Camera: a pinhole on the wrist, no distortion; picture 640 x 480 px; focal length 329.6 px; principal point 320.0 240.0 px. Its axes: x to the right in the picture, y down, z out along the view. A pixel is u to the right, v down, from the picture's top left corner.
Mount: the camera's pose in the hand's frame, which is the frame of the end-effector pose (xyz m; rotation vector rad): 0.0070 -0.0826 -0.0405 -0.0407 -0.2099 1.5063
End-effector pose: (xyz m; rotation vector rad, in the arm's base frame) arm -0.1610 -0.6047 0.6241 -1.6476 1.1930 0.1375
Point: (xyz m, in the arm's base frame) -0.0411 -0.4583 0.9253
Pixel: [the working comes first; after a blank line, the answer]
In the camera's frame: -0.2014 0.1920 0.1289

outside the picture
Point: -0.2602 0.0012 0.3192
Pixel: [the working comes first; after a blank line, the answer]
In the camera's frame: 0.4392 0.1801 0.5936

564 340
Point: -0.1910 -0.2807 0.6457
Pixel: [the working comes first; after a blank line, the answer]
In the camera's frame: 0.1232 0.1991 0.2926

459 464
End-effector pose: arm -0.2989 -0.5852 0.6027 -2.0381 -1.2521 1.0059
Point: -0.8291 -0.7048 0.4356
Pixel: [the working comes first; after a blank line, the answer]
In the camera's frame: 0.0461 0.1248 0.5870

346 310
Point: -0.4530 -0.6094 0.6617
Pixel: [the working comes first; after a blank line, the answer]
In the camera's frame: -0.0186 0.0683 0.1462

278 394
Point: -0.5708 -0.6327 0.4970
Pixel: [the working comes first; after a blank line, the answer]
In the camera's frame: 0.0771 0.0471 0.3249

398 288
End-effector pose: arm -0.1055 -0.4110 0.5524 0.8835 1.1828 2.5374
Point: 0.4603 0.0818 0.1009
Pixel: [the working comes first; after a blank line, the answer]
In the camera's frame: -0.5110 0.3336 0.5828

31 429
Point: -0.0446 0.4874 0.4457
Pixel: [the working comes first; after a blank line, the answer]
In the camera's frame: -0.5002 -0.4000 0.5922

42 17
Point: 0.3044 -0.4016 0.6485
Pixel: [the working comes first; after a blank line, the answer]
In the camera's frame: 0.1969 0.2437 0.3620

499 462
